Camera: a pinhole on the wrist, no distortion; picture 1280 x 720 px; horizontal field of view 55.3 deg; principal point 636.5 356.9 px. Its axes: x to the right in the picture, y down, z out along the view. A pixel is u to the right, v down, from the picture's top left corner.
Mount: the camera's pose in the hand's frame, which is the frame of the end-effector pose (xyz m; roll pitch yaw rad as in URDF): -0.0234 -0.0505 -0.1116 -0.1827 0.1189 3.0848
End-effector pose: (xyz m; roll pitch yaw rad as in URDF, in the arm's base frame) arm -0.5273 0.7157 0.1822 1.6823 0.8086 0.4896
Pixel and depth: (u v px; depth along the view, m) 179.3 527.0 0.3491
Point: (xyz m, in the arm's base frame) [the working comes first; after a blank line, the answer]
In the camera's frame: -0.1307 0.0486 0.3491

-0.5115 0.4794 0.0062
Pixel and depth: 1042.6 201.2 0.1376
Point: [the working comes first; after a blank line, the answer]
In the camera's frame: 0.0457 -0.0175 0.1376

-0.6089 0.6560 0.2050
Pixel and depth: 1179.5 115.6 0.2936
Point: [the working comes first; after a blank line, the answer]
In the camera's frame: 0.1305 -0.0580 0.2936

-0.6002 0.4901 0.2794
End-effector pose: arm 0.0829 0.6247 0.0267 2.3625 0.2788 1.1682
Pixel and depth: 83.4 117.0 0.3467
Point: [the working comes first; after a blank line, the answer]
In the camera's frame: -0.1570 -0.0681 0.3467

0.2252 0.5928 -0.2104
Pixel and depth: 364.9 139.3 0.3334
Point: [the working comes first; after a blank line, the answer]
In the camera's frame: -0.0741 -0.0594 0.3334

0.1798 0.5326 -0.1726
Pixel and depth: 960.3 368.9 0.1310
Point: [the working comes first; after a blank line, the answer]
In the camera's frame: 0.0347 0.0013 0.1310

0.0086 0.5607 -0.0101
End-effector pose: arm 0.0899 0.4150 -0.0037 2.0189 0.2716 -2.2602
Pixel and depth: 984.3 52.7 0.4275
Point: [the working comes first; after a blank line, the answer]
In the camera's frame: 0.1217 -0.1065 0.4275

0.0228 0.7643 -0.0930
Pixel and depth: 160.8 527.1 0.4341
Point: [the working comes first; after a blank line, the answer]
In the camera's frame: -0.1690 0.0605 0.4341

-0.0679 0.5460 -0.3308
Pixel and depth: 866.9 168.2 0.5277
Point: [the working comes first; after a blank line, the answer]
In the camera's frame: 0.0995 -0.0815 0.5277

-0.0209 0.8178 -0.1729
